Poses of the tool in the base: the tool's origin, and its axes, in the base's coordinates. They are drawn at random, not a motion.
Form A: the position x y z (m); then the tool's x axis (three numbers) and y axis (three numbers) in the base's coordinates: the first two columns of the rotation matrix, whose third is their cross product.
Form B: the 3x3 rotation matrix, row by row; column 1 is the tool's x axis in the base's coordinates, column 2 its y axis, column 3 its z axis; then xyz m. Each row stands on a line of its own. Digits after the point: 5 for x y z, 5 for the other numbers.
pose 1, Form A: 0.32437 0.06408 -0.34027 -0.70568 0.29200 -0.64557 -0.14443 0.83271 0.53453
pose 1, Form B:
-0.70568 -0.14443 0.69366
0.29200 0.83271 0.47045
-0.64557 0.53453 -0.54545
0.32437 0.06408 -0.34027

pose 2, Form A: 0.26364 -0.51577 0.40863 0.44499 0.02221 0.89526 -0.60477 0.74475 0.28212
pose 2, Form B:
0.44499 -0.60477 -0.66048
0.02221 0.74475 -0.66697
0.89526 0.28212 0.34484
0.26364 -0.51577 0.40863

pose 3, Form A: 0.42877 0.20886 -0.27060 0.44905 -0.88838 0.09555 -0.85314 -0.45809 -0.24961
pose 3, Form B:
0.44905 -0.85314 0.26552
-0.88838 -0.45809 0.03057
0.09555 -0.24961 -0.96362
0.42877 0.20886 -0.27060

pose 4, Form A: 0.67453 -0.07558 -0.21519 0.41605 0.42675 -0.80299 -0.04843 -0.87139 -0.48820
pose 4, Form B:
0.41605 -0.04843 -0.90806
0.42675 -0.87139 0.24200
-0.80299 -0.48820 -0.34187
0.67453 -0.07558 -0.21519

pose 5, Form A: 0.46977 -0.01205 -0.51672 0.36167 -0.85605 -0.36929 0.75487 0.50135 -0.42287
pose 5, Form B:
0.36167 0.75487 0.54714
-0.85605 0.50135 -0.12583
-0.36929 -0.42287 0.82753
0.46977 -0.01205 -0.51672

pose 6, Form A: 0.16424 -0.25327 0.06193 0.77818 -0.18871 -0.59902 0.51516 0.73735 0.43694
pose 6, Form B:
0.77818 0.51516 0.35923
-0.18871 0.73735 -0.64861
-0.59902 0.43694 0.67101
0.16424 -0.25327 0.06193

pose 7, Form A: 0.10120 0.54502 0.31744 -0.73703 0.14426 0.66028 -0.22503 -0.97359 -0.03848
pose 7, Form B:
-0.73703 -0.22503 0.63729
0.14426 -0.97359 -0.17694
0.66028 -0.03848 0.75003
0.10120 0.54502 0.31744

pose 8, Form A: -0.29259 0.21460 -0.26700 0.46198 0.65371 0.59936 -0.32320 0.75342 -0.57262
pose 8, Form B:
0.46198 -0.32320 -0.82590
0.65371 0.75342 0.07083
0.59936 -0.57262 0.55934
-0.29259 0.21460 -0.26700

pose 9, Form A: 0.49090 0.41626 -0.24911 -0.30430 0.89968 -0.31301 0.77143 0.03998 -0.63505
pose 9, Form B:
-0.30430 0.77143 -0.55883
0.89968 0.03998 -0.43471
-0.31301 -0.63505 -0.70621
0.49090 0.41626 -0.24911

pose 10, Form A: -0.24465 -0.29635 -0.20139 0.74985 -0.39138 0.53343 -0.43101 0.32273 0.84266
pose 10, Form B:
0.74985 -0.43101 -0.50195
-0.39138 0.32273 -0.86178
0.53343 0.84266 0.07331
-0.24465 -0.29635 -0.20139

